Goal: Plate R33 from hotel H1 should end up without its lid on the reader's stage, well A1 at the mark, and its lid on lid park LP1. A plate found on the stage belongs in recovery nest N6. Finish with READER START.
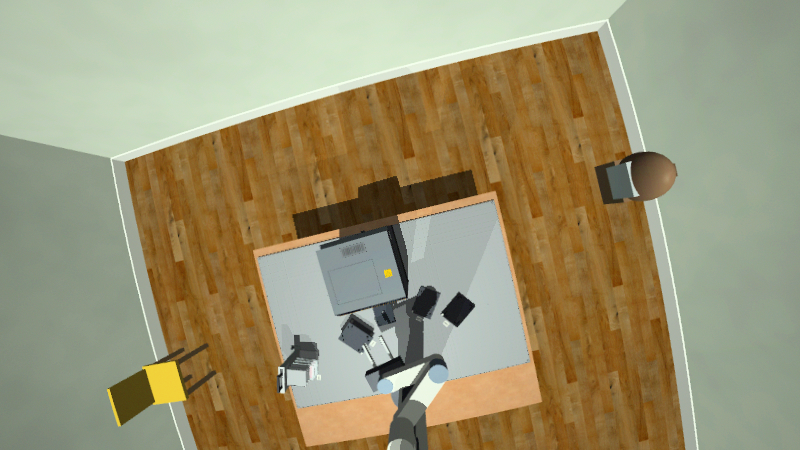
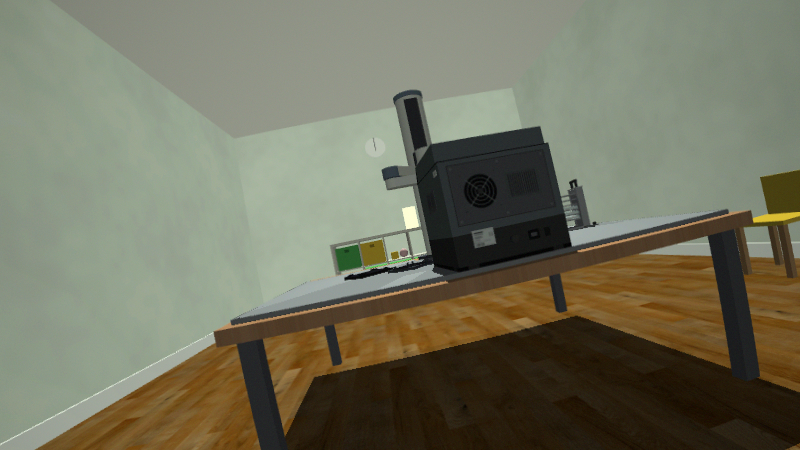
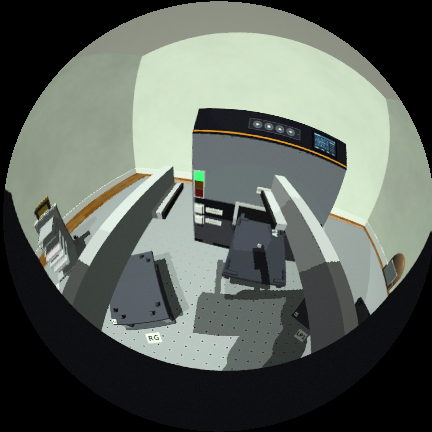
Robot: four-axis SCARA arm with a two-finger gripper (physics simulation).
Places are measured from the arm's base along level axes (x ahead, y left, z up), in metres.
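Pixels of known places: gripper, fingertip midpoint: [image 1: 371, 340] [image 3: 222, 178].
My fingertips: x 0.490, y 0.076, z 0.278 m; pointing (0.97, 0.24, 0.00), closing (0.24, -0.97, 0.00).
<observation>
Behind a point stands the place of what it marks.
My gripper [image 1: 373, 342] {x 0.490, y 0.076, z 0.278 m} [image 3: 222, 178] {x 0.490, y 0.076, z 0.278 m} is shut to its narrow stance, its fingers apart with nothing between them. It hangs in front of the reader [image 1: 356, 279] {x 0.805, y 0.052, z 0.361 m} [image 2: 500, 193] {x 0.993, y 0.028, z 0.193 m} [image 3: 260, 162] {x 0.651, y 0.048, z 0.260 m}. The reader's dark stage [image 1: 384, 315] {x 0.543, y 0.017, z 0.138 m} [image 3: 245, 247] {x 0.553, y 0.041, z 0.138 m} sticks out at its front; no plate shows on it. The reader's green lamp [image 3: 199, 176] {x 0.644, y 0.165, z 0.210 m} is lit. The nest labelled RG [image 1: 356, 334] {x 0.445, y 0.213, z 0.073 m} [image 3: 137, 285] {x 0.431, y 0.211, z 0.073 m} shows bare, with small corner posts. Lid park LP1 [image 3: 301, 314] {x 0.486, y -0.138, z 0.023 m} is partly hidden behind the right finger. A rack tower [image 1: 297, 376] {x 0.321, y 0.558, z 0.170 m} [image 3: 48, 235] {x 0.316, y 0.556, z 0.148 m} holds pale plates; R33 cannot be picked out.
Two start and stage buttons [image 3: 199, 214] {x 0.638, y 0.163, z 0.122 m} sit under the lamp. Two dark flat holders, one nearer the reader [image 1: 425, 302] {x 0.522, y -0.207, z 0.022 m} and one farther right [image 1: 458, 308] {x 0.446, y -0.383, z 0.024 m}, lie on the table [image 1: 475, 347] {x 0.191, y -0.429, z 0.013 m}. The arm [image 1: 411, 376] {x 0.352, y -0.083, z 0.390 m} reaches over the table's front edge.
</observation>
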